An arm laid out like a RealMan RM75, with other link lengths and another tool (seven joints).
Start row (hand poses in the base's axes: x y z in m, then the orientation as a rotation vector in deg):
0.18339 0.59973 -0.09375 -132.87 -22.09 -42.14
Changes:
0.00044 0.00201 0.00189 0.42 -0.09 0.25
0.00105 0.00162 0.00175 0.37 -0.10 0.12
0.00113 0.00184 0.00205 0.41 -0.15 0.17
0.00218 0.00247 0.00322 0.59 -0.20 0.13
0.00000 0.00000 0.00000 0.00 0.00 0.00
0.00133 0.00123 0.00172 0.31 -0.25 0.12
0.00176 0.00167 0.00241 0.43 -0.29 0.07
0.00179 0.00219 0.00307 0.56 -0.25 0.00
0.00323 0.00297 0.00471 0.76 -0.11 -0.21
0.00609 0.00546 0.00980 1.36 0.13 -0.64
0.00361 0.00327 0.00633 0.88 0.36 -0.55
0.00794 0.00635 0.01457 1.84 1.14 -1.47
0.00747 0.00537 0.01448 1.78 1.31 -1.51
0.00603 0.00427 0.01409 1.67 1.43 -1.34
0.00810 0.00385 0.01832 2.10 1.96 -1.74
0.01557 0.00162 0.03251 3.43 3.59 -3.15
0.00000 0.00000 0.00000 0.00 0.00 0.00
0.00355 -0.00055 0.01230 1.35 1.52 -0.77
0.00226 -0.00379 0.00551 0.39 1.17 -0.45
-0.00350 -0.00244 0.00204 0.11 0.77 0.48
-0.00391 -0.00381 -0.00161 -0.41 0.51 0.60
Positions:
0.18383 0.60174 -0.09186 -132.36 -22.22 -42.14
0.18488 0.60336 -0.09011 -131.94 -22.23 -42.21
0.18601 0.60520 -0.08806 -131.45 -22.30 -42.32
0.18819 0.60767 -0.08484 -130.80 -22.27 -42.51
0.18819 0.60767 -0.08484 -130.80 -22.27 -42.51
0.18952 0.60890 -0.08312 -130.40 -22.38 -42.75
0.19128 0.61057 -0.08071 -129.89 -22.40 -43.07
0.19307 0.61276 -0.07764 -129.29 -22.26 -43.38
0.19630 0.61573 -0.07293 -128.62 -21.73 -43.64
0.20239 0.62119 -0.06313 -127.61 -20.35 -43.86
0.20600 0.62446 -0.05680 -127.08 -19.18 -43.76
0.21394 0.63081 -0.04223 -126.17 -16.21 -43.27
0.22141 0.63618 -0.02775 -125.34 -13.16 -42.60
0.22744 0.64045 -0.01366 -124.56 -10.30 -41.70
0.23554 0.64430 0.00466 -123.58 -6.59 -40.40
0.25111 0.64592 0.03717 -122.00 -0.08 -38.01
0.25111 0.64592 0.03717 -122.00 -0.08 -38.01
0.25466 0.64537 0.04947 -121.29 2.01 -36.67
0.25692 0.64158 0.05498 -121.34 3.26 -35.64
0.25342 0.63914 0.05702 -121.43 3.21 -34.53
0.24951 0.63533 0.05541 -121.93 2.74 -33.69

